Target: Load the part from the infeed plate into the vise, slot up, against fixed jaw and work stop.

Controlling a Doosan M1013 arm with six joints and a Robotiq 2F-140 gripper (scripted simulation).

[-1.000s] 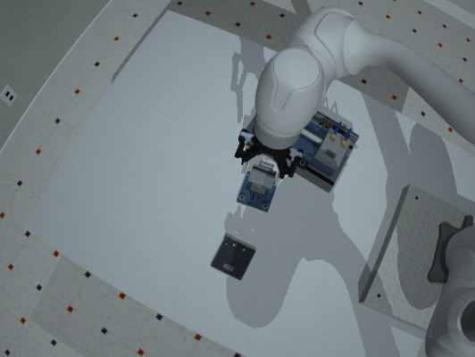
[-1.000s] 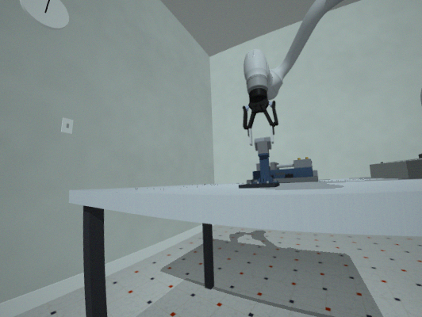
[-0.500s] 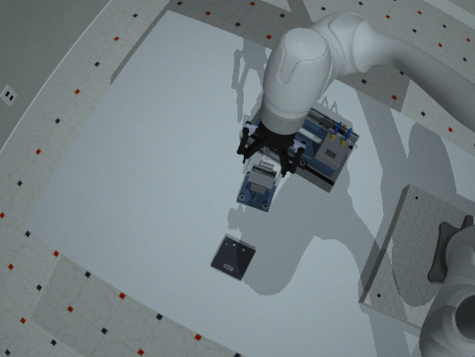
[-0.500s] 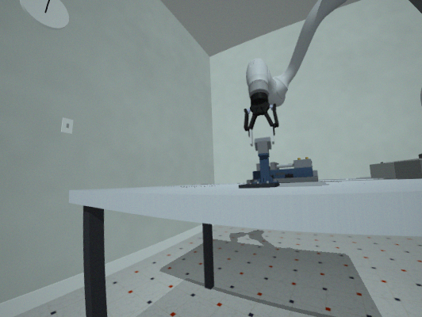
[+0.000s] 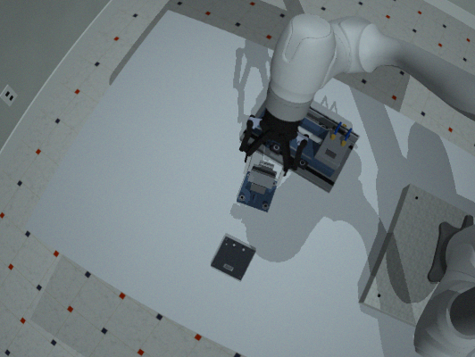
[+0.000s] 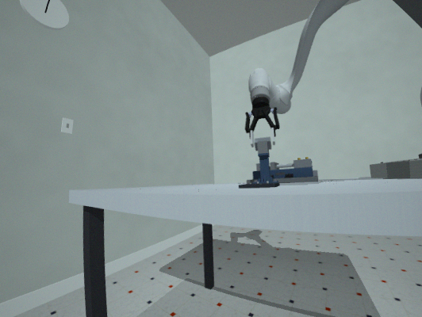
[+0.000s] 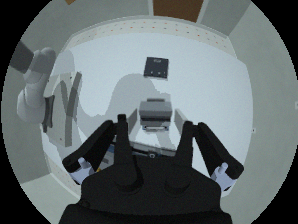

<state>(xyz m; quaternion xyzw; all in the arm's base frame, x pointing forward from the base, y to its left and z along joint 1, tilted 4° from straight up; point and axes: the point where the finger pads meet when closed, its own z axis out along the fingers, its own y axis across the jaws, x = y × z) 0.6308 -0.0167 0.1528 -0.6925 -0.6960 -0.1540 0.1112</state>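
Now: the part 20 mm below my hand and 10 mm to the left of it. Also, from my hand: vise: 180 mm to the right, 140 mm below, 70 mm behind; air cylinder: 160 mm to the right, 160 mm behind, 100 mm below.
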